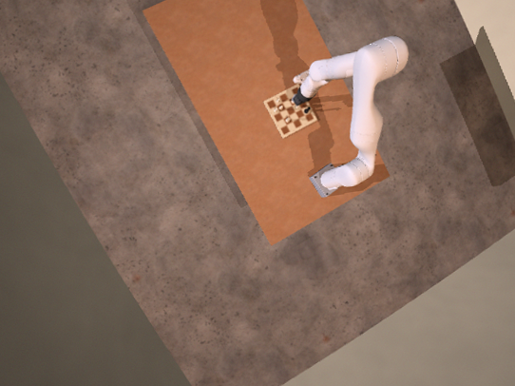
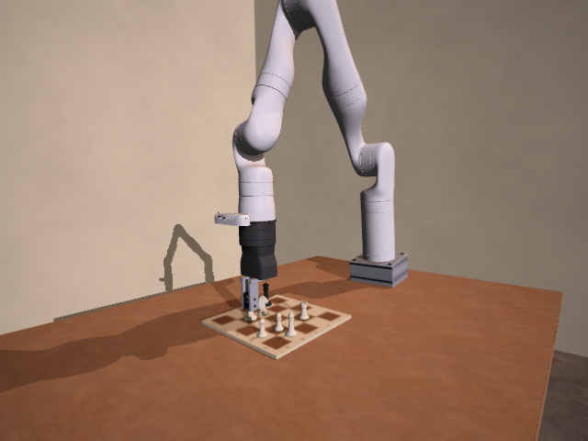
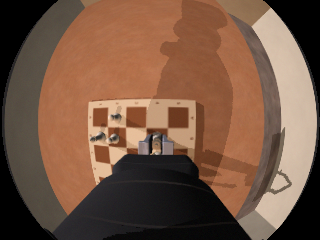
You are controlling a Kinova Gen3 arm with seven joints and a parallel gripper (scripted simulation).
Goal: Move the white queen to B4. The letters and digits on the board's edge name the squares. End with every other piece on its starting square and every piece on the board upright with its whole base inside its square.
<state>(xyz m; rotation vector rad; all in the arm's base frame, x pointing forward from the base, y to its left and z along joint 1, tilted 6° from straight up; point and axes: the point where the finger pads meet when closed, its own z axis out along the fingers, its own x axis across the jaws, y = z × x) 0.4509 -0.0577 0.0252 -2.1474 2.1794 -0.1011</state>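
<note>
Now: hand 4 cm to the right of the chessboard, 4 cm past it and 4 cm above it. The rest, counted from my hand: white piece (8 cm to the left, 7 cm behind, 2 cm below); then black piece (8 cm behind, 4 cm to the right, 1 cm below).
</note>
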